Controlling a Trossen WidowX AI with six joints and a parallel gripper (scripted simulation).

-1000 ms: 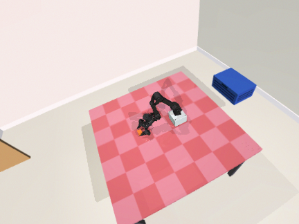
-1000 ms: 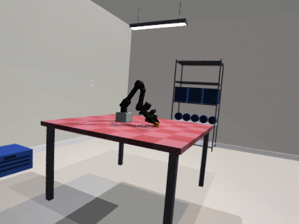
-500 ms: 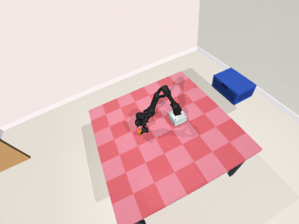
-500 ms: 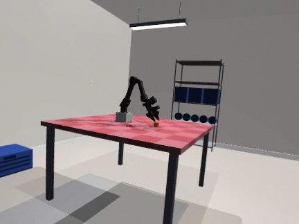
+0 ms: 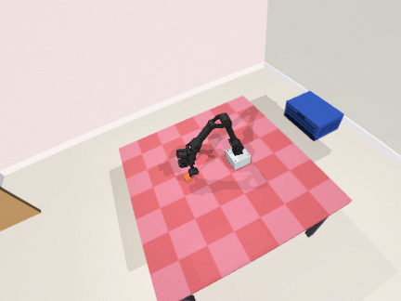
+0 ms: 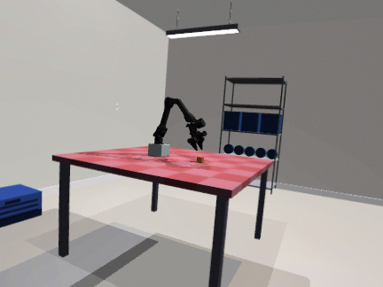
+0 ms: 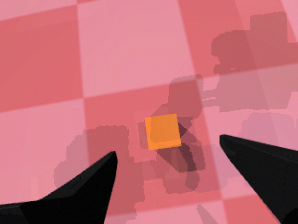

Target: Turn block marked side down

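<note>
The block is 7 cm below my gripper tip.
</note>
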